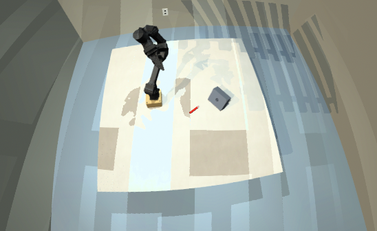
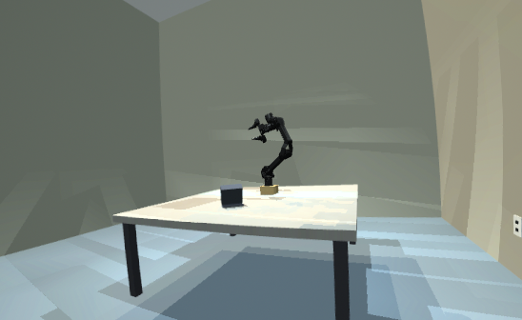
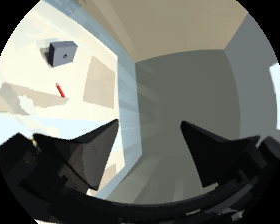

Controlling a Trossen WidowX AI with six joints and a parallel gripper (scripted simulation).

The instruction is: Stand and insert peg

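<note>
Now: the red peg 18 cm ahead of my gripper tip, 1 cm to the left of it and 46 cm below it. Also, from my gripper tip: grey sloped panel 35 cm ahead, 6 cm to the left, 40 cm below.
</note>
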